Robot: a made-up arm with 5 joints. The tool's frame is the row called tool.
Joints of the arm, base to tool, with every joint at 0 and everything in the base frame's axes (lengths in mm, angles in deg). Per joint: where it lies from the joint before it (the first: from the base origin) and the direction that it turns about. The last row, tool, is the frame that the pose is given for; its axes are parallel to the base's.
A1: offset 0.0 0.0 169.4 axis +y
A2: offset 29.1 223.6 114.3 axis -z
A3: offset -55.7 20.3 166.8 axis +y
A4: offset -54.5 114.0 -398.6 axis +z
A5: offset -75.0 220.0 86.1 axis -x
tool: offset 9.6 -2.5 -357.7
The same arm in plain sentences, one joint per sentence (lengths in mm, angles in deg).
The arm has five revolute joints in a row. What follows holds with every joint at zero, and every direction is one of the base frame's.
Joint 1 lies 169.4 mm along +z from the base frame's origin and rotates about +y.
Joint 2 lies 29.1 mm along +x and 223.6 mm along +y and 114.3 mm along +z from joint 1 and rotates about -z.
Joint 3 lies 55.7 mm along -x and 20.3 mm along +y and 166.8 mm along +z from joint 2 and rotates about +y.
Joint 4 lies 54.5 mm along -x and 114 mm along +y and 398.6 mm along -z from joint 3 and rotates about +z.
Joint 5 lies 75 mm along -x and 220 mm along +y and 86.1 mm along +z from joint 4 and rotates about -x.
The tool frame, which is the frame that the pose is given for, lies 9.6 mm along +x and 2.5 mm along -y and 357.7 mm along -z from joint 5; its axes are parallel to the base frame's.

